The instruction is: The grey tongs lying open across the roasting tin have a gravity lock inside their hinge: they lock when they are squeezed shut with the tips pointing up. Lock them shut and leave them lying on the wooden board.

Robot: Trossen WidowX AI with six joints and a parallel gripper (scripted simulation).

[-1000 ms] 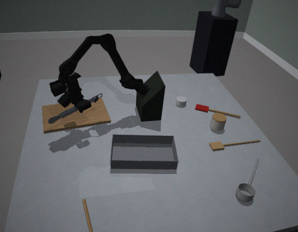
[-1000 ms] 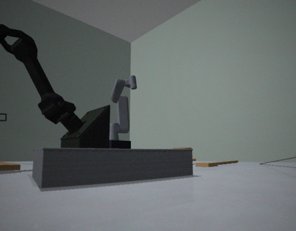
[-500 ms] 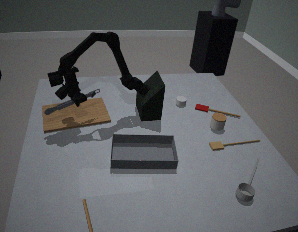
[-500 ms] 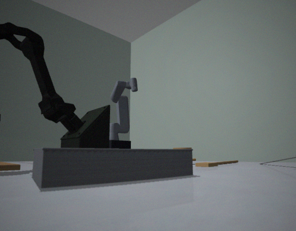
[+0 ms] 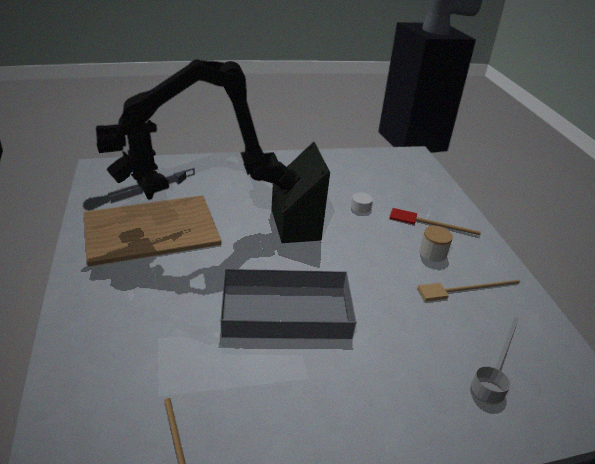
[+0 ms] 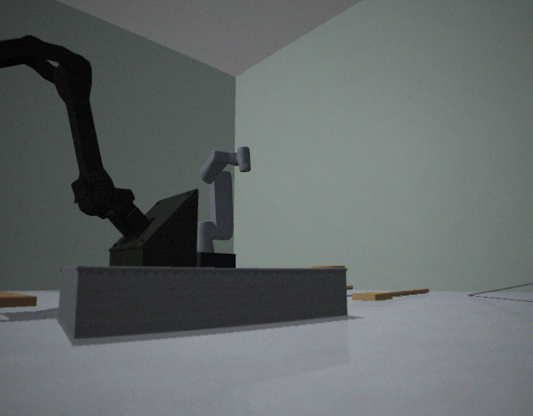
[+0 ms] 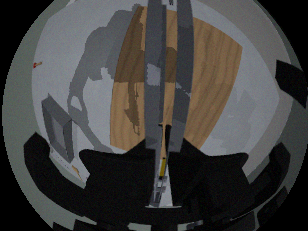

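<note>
The wooden board lies 110 mm below my gripper tip, 20 mm behind it and 10 mm to the right of it. From my gripper tip the other things lie so: grey roasting tin: 390 mm ahead, 270 mm to the left, 90 mm below; white puck: 640 mm to the left, 100 mm below, 10 mm ahead; corked jar: 750 mm to the left, 280 mm ahead, 80 mm below.
</note>
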